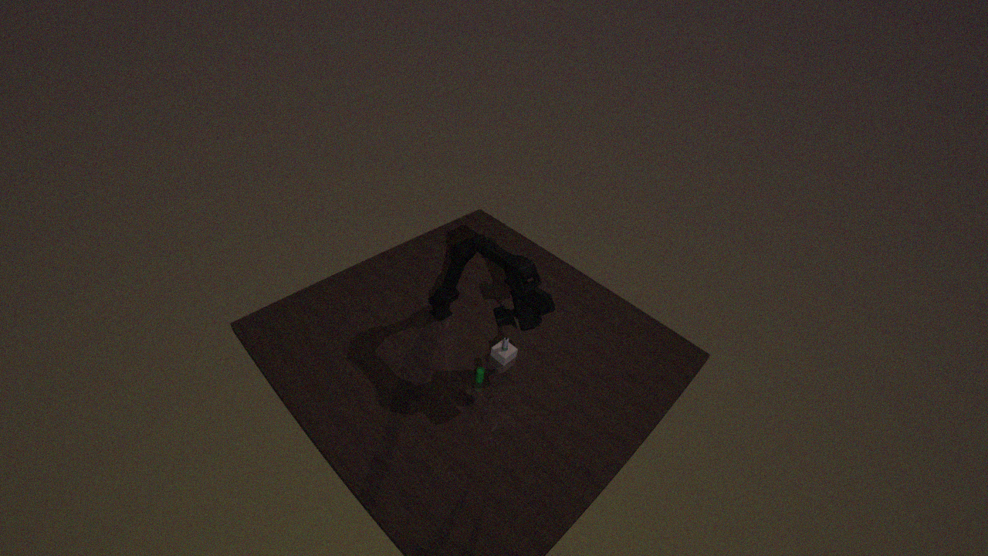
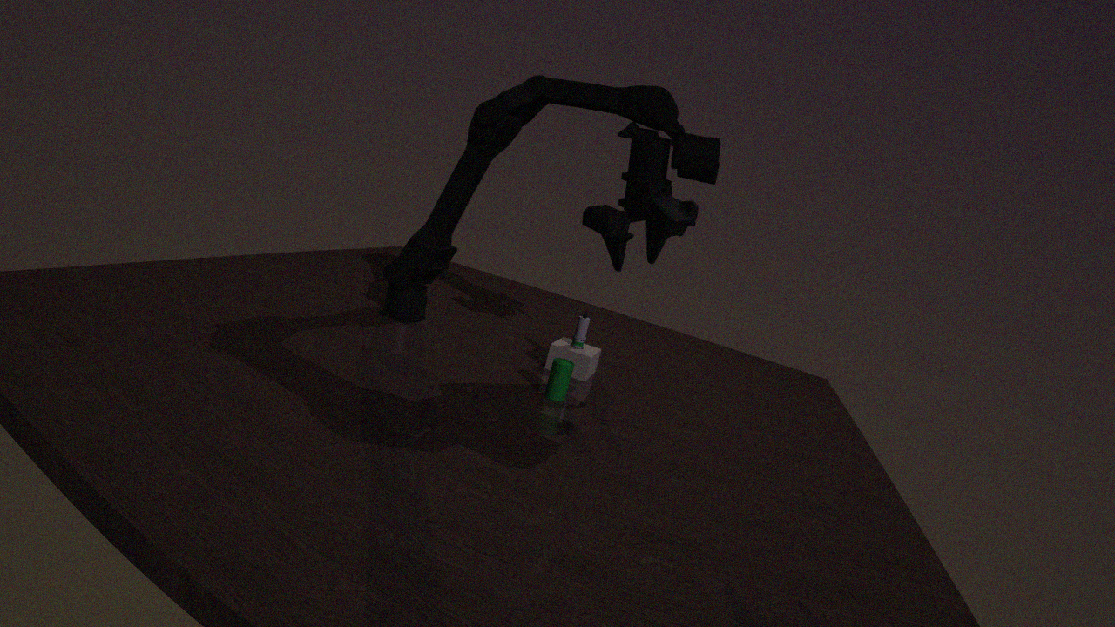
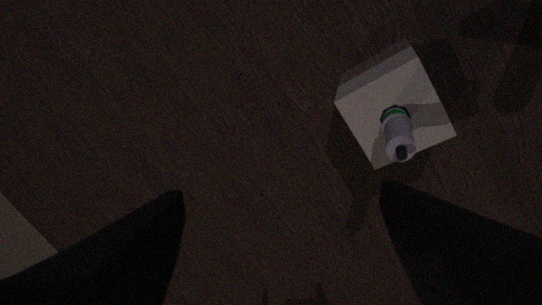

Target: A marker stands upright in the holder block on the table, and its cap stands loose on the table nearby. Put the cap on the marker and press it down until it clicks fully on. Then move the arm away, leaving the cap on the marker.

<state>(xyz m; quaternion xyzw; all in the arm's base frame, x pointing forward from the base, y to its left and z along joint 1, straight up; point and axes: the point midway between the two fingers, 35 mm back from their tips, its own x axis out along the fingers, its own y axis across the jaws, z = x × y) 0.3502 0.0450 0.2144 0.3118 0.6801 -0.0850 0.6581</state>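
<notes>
Right now my gripper tip is 3 cm past the green cap, 17 cm to the left of it and 16 cm above it. From my gripper tip the other things lie so: white holder block: 5 cm behind, 3 cm to the right, 16 cm below.
</notes>
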